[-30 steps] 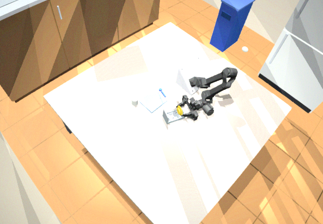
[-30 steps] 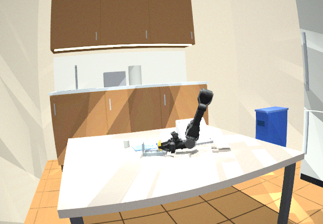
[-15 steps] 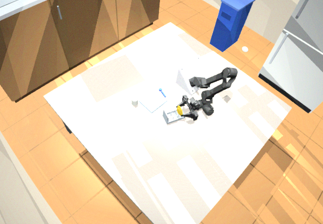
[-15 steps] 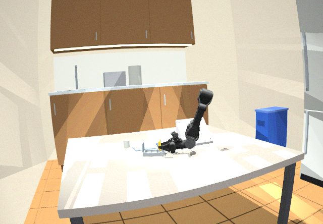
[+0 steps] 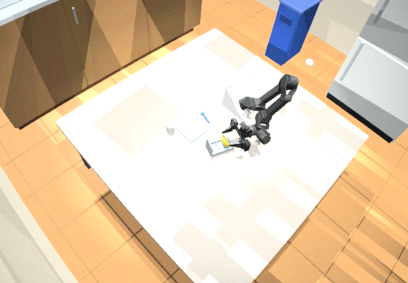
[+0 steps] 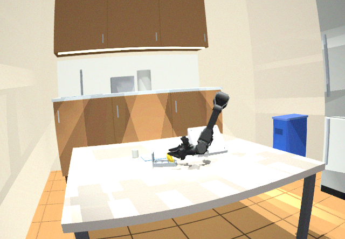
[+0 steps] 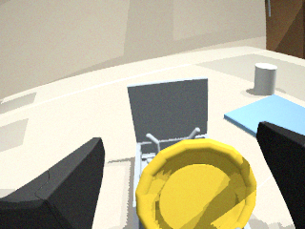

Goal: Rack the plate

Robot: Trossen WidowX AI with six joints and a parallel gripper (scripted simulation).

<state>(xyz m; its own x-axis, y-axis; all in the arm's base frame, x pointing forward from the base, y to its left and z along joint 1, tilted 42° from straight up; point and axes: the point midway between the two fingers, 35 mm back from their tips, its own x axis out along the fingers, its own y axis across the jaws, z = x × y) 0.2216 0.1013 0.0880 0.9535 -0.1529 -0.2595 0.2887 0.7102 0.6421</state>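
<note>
The yellow plate is 4 cm below my gripper tip and 1 cm behind it. Round my gripper tip: grey dish rack 5 cm below, 2 cm ahead, 1 cm to the right; blue spoon 22 cm to the right, 7 cm below, 5 cm behind; light blue mat 19 cm to the right, 7 cm below, 5 cm ahead.
</note>
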